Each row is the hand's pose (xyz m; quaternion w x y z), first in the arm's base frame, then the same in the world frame.
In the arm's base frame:
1: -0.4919 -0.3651 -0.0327 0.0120 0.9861 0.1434 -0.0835
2: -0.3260 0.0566 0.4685 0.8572 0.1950 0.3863 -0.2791
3: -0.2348 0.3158 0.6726 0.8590 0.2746 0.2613 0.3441
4: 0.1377 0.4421 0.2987 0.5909 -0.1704 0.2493 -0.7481
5: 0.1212 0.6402 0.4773 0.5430 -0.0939 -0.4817 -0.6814
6: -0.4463 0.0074 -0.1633 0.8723 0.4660 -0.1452 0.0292
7: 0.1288 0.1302 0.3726 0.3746 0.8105 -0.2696 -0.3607
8: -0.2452 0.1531 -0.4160 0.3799 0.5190 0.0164 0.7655
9: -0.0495 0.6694 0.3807 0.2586 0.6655 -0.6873 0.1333
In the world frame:
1: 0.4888 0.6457 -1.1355 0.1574 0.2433 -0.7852 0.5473
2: 0.5176 1.0111 -0.5678 0.1071 0.3670 -0.6681 -0.6384
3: 0.5329 1.1357 -0.2494 0.5363 -0.0943 -0.6555 -0.5232
4: 0.1723 0.7539 -0.1128 0.4174 -0.5431 0.2988 0.6645
5: 0.2684 0.8679 0.1090 0.7908 0.0604 0.3825 0.4740
6: 0.5404 0.4159 -0.8154 0.0749 -0.2146 -0.8923 -0.3900
7: 0.0971 0.9133 -0.3806 0.3001 -0.0162 0.9343 -0.1916
8: 0.3625 0.1390 -0.6843 0.7181 -0.4499 -0.5265 0.0690
9: 0.4270 0.7614 0.0560 0.1873 0.6020 0.7173 -0.2968

